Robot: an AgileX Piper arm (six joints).
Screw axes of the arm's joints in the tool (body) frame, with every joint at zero. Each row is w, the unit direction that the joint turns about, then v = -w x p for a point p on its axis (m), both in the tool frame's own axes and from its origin. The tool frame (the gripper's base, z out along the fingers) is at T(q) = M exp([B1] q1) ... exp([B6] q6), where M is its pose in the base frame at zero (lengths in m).
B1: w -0.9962 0 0.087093 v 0 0.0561 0
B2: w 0 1 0 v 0.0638 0 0.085
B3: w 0 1 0 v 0.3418 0 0.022
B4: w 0 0 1 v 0 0 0
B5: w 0 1 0 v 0.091 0 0
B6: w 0 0 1 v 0 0 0
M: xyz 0.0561 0 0.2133 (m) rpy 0 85 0 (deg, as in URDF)
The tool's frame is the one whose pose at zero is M.
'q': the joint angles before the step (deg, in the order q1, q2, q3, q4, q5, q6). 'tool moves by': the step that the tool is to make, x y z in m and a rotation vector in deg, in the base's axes. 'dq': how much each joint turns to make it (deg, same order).
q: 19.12, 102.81, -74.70, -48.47, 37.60, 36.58
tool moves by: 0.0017, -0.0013, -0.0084, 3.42, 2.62, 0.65
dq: -1.16, 0.72, 0.02, 6.75, -1.87, -4.66
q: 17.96, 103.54, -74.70, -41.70, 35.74, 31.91
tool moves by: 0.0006, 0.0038, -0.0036, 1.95, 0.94, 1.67
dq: -0.10, 0.35, 0.00, 3.93, -1.63, -3.28
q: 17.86, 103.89, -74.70, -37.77, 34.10, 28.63
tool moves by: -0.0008, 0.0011, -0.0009, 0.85, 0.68, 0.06
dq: 0.00, 0.00, 0.00, 1.80, 0.03, -1.08
